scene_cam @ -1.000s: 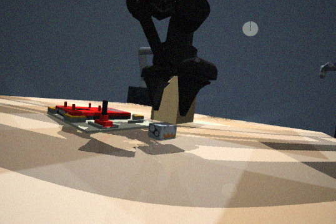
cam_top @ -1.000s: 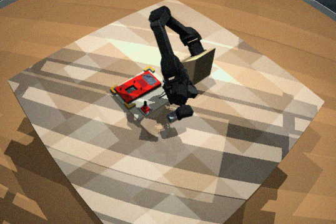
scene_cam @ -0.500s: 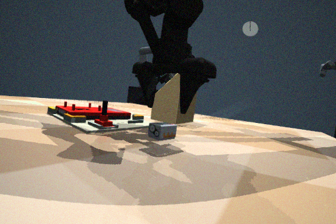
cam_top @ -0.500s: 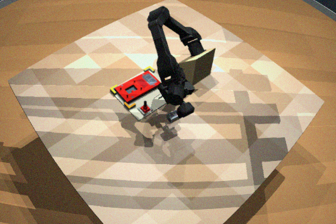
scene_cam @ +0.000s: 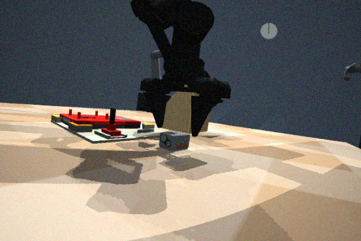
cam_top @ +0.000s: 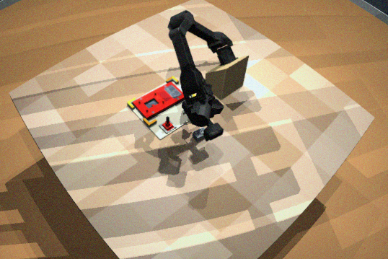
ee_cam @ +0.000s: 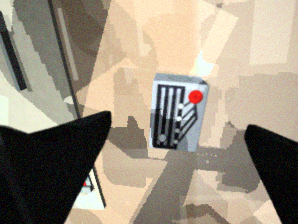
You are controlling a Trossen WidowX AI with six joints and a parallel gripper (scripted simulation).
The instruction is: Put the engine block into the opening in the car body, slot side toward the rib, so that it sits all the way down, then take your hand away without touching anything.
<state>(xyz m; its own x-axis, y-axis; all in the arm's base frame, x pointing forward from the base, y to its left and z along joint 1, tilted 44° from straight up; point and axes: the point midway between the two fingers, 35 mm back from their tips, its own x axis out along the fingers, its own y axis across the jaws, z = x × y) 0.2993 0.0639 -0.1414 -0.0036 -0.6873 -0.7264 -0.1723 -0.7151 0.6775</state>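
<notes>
Right now the engine block is 2 cm below my gripper tip and 1 cm to the right of it. Round my gripper tip: pale baseplate (21 cm to the right, 2 cm below).
</notes>
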